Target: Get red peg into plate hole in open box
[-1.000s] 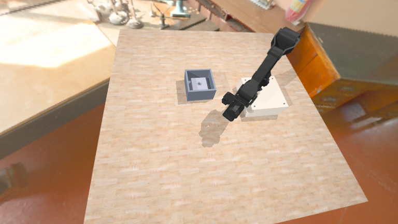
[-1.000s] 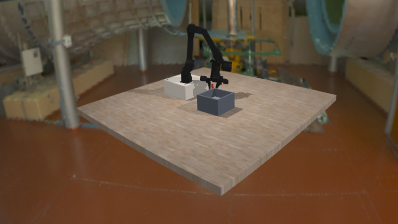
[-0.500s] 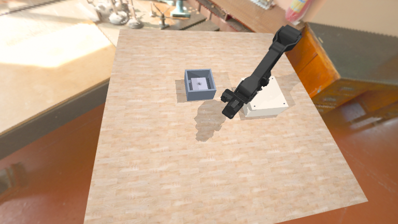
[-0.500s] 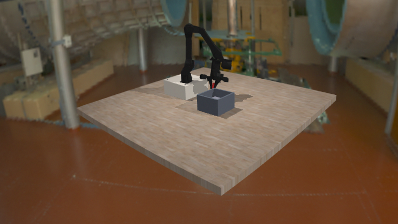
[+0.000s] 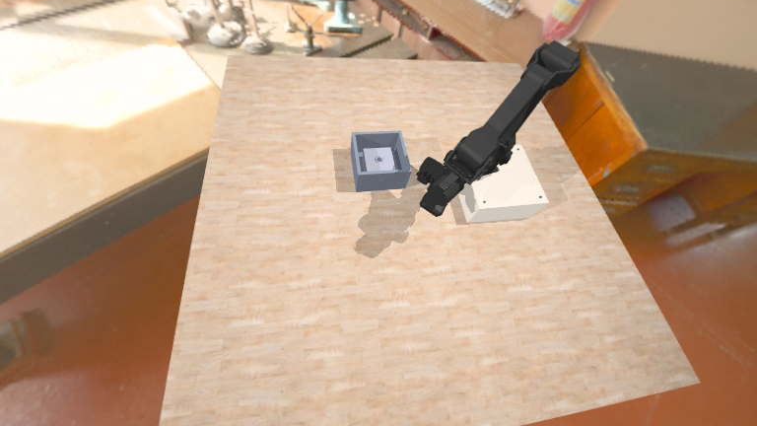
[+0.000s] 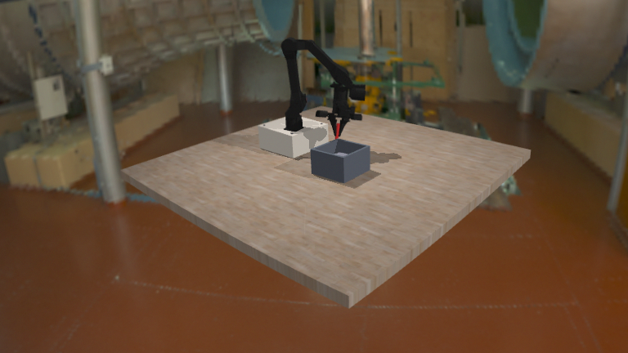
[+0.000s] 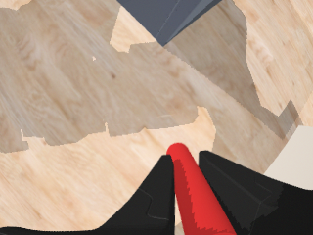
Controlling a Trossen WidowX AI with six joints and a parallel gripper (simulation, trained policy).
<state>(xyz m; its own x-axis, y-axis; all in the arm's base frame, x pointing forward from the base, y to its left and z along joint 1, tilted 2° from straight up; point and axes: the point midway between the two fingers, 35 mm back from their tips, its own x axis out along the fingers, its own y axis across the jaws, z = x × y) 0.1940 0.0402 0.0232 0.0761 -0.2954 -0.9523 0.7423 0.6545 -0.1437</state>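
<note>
Now: gripper tip 160 mm to the left of the light plate, 110 mm short of it and 40 mm above it. The rest, counted from my gripper tip: grey box 160 mm to the right, 110 mm ahead, 50 mm below; red peg 10 mm to the left, 10 mm above.
</note>
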